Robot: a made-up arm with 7 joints.
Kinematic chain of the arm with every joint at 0, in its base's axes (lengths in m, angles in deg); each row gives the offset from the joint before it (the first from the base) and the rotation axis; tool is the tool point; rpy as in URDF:
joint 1: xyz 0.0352 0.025 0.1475 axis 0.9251 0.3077 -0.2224
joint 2: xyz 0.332 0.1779 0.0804 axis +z
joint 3: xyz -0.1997 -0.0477 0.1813 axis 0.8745 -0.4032 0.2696
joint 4: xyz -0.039 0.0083 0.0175 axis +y
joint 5: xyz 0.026 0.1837 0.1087 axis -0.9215 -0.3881 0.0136
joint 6: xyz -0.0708 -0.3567 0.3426 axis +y
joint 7: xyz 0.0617 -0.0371 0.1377 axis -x
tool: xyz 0.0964 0.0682 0.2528 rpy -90 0 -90
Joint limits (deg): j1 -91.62..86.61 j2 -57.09..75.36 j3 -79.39..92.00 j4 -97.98..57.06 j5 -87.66..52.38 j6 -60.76..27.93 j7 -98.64..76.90
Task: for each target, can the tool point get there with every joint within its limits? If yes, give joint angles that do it. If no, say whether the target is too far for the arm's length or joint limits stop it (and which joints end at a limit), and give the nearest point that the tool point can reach.
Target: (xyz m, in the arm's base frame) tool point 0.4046 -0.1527 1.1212
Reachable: yes | joints 70.12 -33.96 -64.26 -71.63 -13.20 -47.80 53.93
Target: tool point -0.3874 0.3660 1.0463
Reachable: yes | joints -64.49 56.36 -14.92 -67.85 3.39 10.81 -19.80
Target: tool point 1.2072 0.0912 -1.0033
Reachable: no: joint limits stop it (at a limit: joint 1, joint 2, joint 3) | nearest point 0.9301 -0.0454 -0.7529 | short by 0.398 m
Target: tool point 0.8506 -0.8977 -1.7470
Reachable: no: too far | nearest point 0.6049 -0.5951 -0.9817 | short by 0.859 m
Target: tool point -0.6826 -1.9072 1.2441
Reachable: no: too far | nearest point -0.2104 -1.0390 0.7614 | short by 1.100 m
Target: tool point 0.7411 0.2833 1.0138
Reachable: yes | joints -33.33 57.12 11.64 3.59 -35.68 -20.74 -13.75
